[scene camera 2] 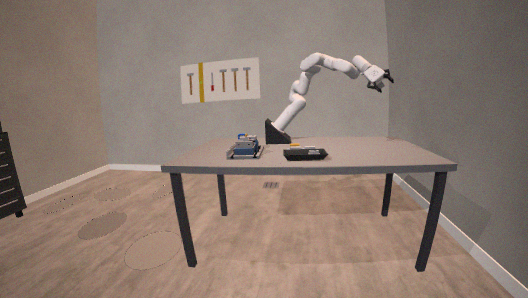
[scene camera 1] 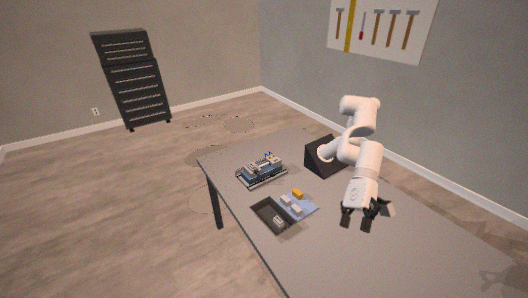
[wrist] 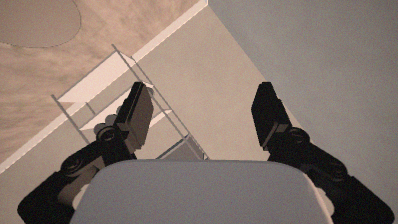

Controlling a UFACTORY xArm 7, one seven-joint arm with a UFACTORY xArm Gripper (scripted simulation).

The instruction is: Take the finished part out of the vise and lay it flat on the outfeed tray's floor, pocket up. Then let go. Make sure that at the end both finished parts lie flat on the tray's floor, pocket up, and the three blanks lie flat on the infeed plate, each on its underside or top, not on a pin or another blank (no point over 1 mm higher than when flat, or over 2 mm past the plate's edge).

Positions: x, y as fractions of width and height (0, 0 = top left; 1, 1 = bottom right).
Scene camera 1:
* my gripper: 0.67, 0.77
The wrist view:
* my gripper: 0.51, 0.43
